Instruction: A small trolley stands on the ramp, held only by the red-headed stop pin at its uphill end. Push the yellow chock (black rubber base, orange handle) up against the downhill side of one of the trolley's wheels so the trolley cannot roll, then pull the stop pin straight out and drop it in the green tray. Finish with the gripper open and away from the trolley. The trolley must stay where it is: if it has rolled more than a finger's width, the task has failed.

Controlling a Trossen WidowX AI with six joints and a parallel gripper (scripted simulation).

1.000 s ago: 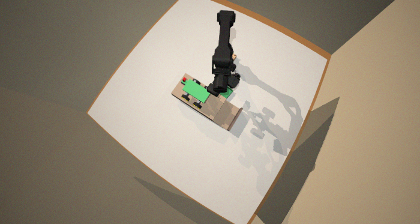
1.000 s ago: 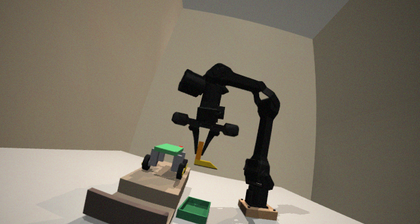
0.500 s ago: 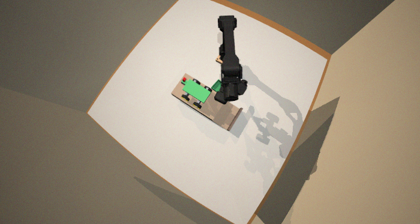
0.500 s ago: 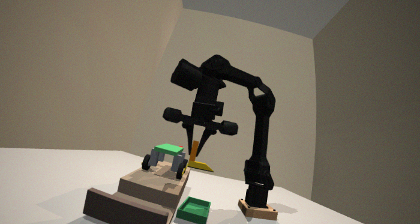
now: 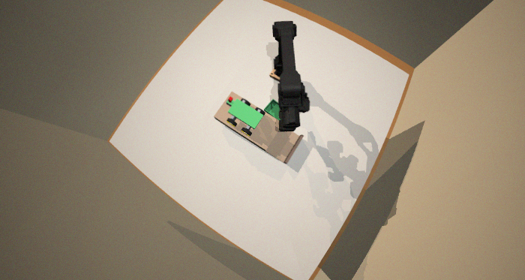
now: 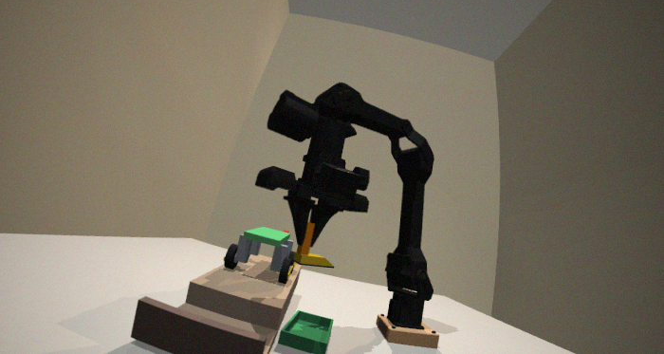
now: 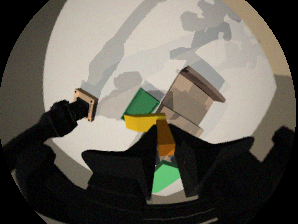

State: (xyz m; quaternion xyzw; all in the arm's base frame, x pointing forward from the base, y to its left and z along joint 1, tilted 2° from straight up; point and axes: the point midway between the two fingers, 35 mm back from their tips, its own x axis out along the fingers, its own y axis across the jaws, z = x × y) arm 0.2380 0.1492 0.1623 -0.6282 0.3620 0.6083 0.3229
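The yellow chock is 20 mm behind my gripper tip, 10 mm to the right of it and 10 mm below it. From my gripper tip the other things lie so: dark stop block 120 mm below, 110 mm to the left, 90 mm ahead; then trolley 150 mm to the right, 80 mm ahead, 40 mm below; then green tray 160 mm below, 50 mm to the right, 40 mm behind.
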